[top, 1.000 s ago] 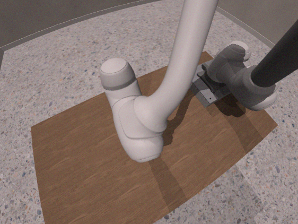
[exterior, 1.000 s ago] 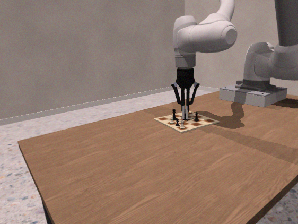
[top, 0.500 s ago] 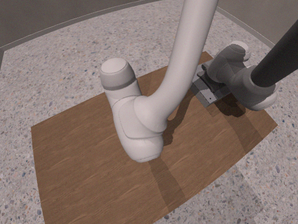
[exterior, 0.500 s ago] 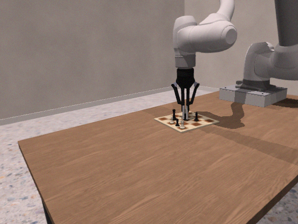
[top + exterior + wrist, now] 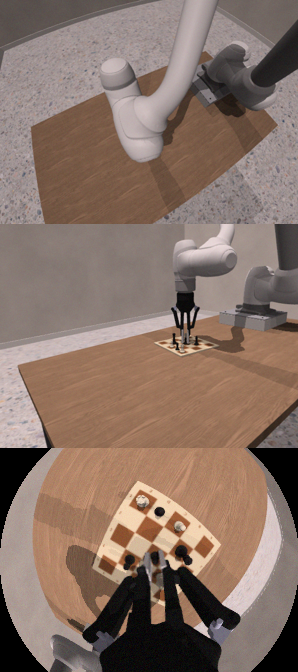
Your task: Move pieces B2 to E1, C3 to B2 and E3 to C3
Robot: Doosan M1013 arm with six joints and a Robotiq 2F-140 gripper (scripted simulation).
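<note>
Right now the chessboard is 4 cm below my hand. From my hand the other things lie so: tall black piece 3 cm ahead, 4 cm to the right, 1 cm below.
</note>
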